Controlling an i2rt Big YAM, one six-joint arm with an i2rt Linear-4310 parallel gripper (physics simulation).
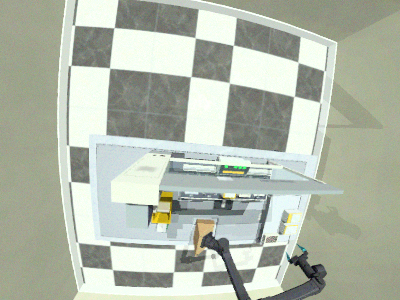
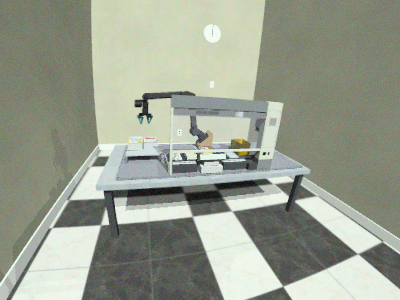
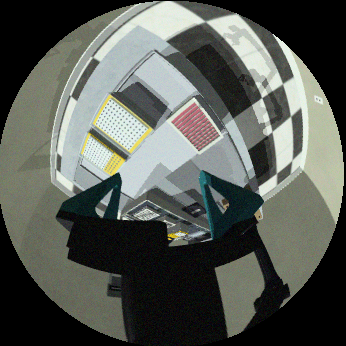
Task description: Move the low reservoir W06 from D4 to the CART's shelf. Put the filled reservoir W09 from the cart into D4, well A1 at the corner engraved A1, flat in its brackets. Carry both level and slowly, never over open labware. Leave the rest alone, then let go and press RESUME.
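Seen in the pictures: gripper, fingertip midpoint: (image 1: 291, 247) (image 2: 144, 123) (image 3: 160, 175); arm's base at its link origin: (image 1: 205, 239).
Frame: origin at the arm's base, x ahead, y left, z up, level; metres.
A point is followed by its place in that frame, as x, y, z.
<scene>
My gripper (image 1: 294, 251) @[0.105, -0.593, 0.154] (image 2: 145, 121) @[0.105, -0.593, 0.154] (image 3: 160, 175) @[0.105, -0.593, 0.154] is open, with nothing between its teal fingers. It hangs high above the table's end, beside the cart's shelf (image 2: 142, 151) @[0.343, -0.583, -0.036] (image 3: 150, 155) @[0.194, -0.547, -0.035]. On that shelf a pale-rimmed container with red ribbed rows (image 1: 270, 239) @[0.039, -0.545, -0.006] (image 3: 196, 125) @[0.036, -0.558, -0.013] lies flat, apart from the fingers; it looks like the filled reservoir W09, but no label is readable. The deck of the machine (image 1: 250, 184) @[0.601, 0.061, 0.413] (image 2: 220, 105) @[0.612, -0.016, 0.408] is partly hidden by its hood. I cannot make out W06, slot D4, the engraved A1 corner or the RESUME button.
Two yellow-edged racks (image 1: 291, 216) @[0.290, -0.609, 0.035] (image 3: 122, 122) @[0.152, -0.670, 0.035] stand beside the red container. A yellow bin (image 1: 162, 215) @[0.117, 0.341, -0.036] (image 2: 240, 146) stands at the machine's far end. A second dark arm (image 1: 227, 260) @[0.016, -0.105, 0.190] (image 2: 193, 125) reaches to a tan block (image 1: 203, 229) (image 2: 206, 140) at the machine's open side.
</scene>
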